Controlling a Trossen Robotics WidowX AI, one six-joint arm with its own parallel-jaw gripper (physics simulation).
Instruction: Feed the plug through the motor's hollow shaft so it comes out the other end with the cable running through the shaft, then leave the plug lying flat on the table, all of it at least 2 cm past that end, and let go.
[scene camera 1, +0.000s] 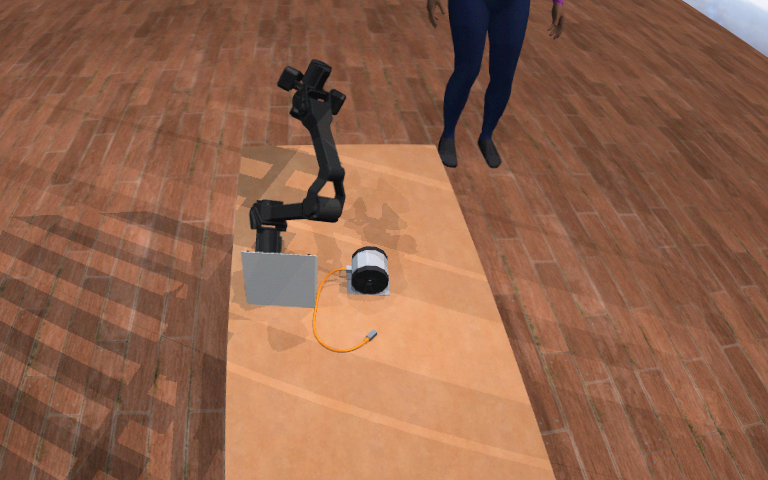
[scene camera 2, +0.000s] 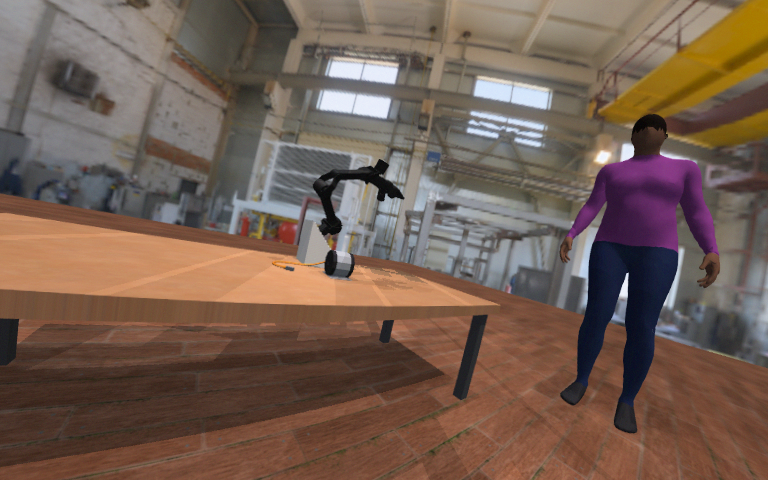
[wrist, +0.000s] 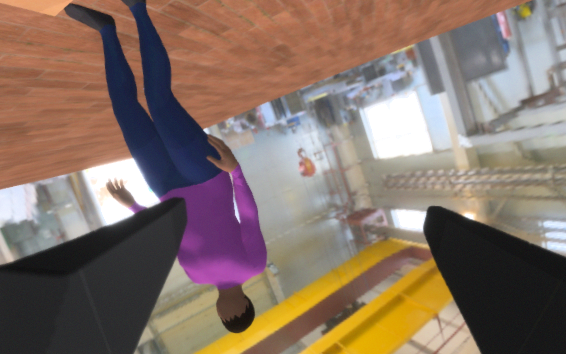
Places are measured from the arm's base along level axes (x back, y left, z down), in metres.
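Pixels of known places: gripper, between the fingertips: (scene camera 2: 401, 196) (wrist: 307, 213); arm's base, origin of its link: (scene camera 1: 267, 253) (scene camera 2: 316, 234).
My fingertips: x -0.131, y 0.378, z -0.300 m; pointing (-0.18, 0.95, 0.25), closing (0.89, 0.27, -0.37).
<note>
For each thing: its top centre in the pictures, then the offset to it from my fingertips. Level surfaces: height alone.
- motor, centre of its top: (scene camera 1: 370, 257) (scene camera 2: 341, 251) dx -0.148, dy -0.359, dz +0.340 m
- table, height of its surface: dz +0.441 m
- grey plug, centre of its top: (scene camera 1: 371, 333) (scene camera 2: 290, 266) dx -0.141, dy -0.552, dz +0.428 m
The motor (scene camera 1: 369, 271) (scene camera 2: 339, 264), a pale cylinder with black end caps, lies on its side on a pale base on the table (scene camera 1: 396, 430) (scene camera 2: 186, 271). A dark round end faces scene camera 1. The orange cable (scene camera 1: 314, 316) (scene camera 2: 274, 262) leaves the motor's left side and curves over the table to the grey plug (scene camera 1: 371, 335) (scene camera 2: 289, 268). The plug lies on the table, outside the motor and apart from it. My gripper (wrist: 307, 213) (scene camera 2: 398, 194) is open and empty, raised high above the table. Motor, cable and plug do not show in the wrist view.
A grey upright panel (scene camera 1: 280, 280) (scene camera 2: 310, 242) stands by the arm's base, left of the motor and cable in scene camera 1. A person (scene camera 1: 488, 39) (scene camera 2: 637, 209) (wrist: 220, 230) in a purple top stands beyond the table's far end.
</note>
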